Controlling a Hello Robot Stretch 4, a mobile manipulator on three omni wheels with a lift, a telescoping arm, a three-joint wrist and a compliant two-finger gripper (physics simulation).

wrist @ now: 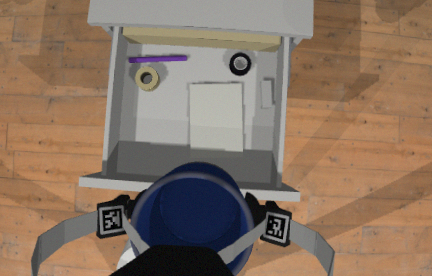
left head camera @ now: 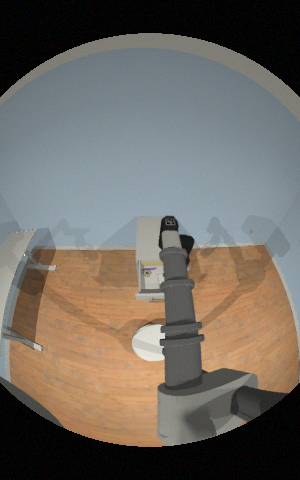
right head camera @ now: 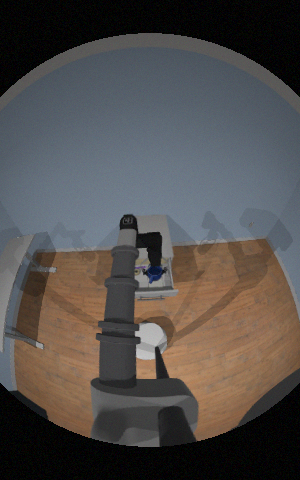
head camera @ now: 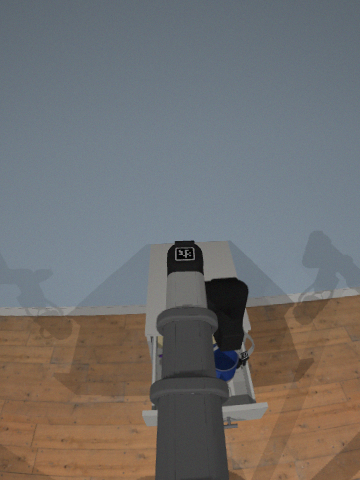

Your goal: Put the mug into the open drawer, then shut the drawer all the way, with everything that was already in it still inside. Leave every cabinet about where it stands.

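Frame: origin at the robot's base, x left, y ahead, z down, level; millimetres.
Where they show: end effector, tool point: [wrist: 197, 208] [right head camera: 154, 272] [head camera: 220, 366]; robot's base, origin of the base link: [left head camera: 151, 341] [right head camera: 146, 339].
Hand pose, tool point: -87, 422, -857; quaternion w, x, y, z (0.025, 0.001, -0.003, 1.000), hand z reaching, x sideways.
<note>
Things, the pixels of their centre, and the offset from my tool point, as dx, dy, dz. "spot": a spot on its surface instead.
- blue mug, body centre: [wrist: 186, 233] [head camera: 219, 369] [right head camera: 153, 274] +6, -16, -17
- purple stick, body centre: [wrist: 157, 59] +134, +234, +358
- tan ring, body centre: [wrist: 147, 79] +150, +185, +352
- black-rimmed round thing, body centre: [wrist: 240, 64] -50, +237, +355
- flat pale rectangle, surface spot: [wrist: 216, 117] spot: -9, +115, +357
- small grey block, body centre: [wrist: 266, 94] -114, +176, +358
- light table, surface spot: [left head camera: 15, 250] spot: +1711, +206, +166
My gripper [right head camera: 155, 273] [wrist: 195, 208] is shut on the blue mug [head camera: 226, 367] [right head camera: 154, 276] [wrist: 197, 220], which is upright with its opening up. The mug hangs above the open drawer [head camera: 252, 411] [right head camera: 171, 293] [wrist: 95, 181]; in the wrist view it overlaps the front panel. Its exact height is unclear. Inside the drawer lie a purple stick [wrist: 158, 59], a tan ring [wrist: 139, 80], a black-rimmed round thing [wrist: 232, 64], a flat pale rectangle [wrist: 216, 117] and a small grey block [wrist: 267, 93]. The arm hides part of the drawer in the head view.
The pale cabinet [head camera: 222, 257] [left head camera: 147, 230] [right head camera: 161, 222] [wrist: 200, 12] stands against the blue wall. A light table [left head camera: 15, 250] [right head camera: 17, 250] is at the far left. A white round disc [left head camera: 142, 341] [right head camera: 151, 334] is low in front of the drawer. Wooden floor lies on both sides of the cabinet.
</note>
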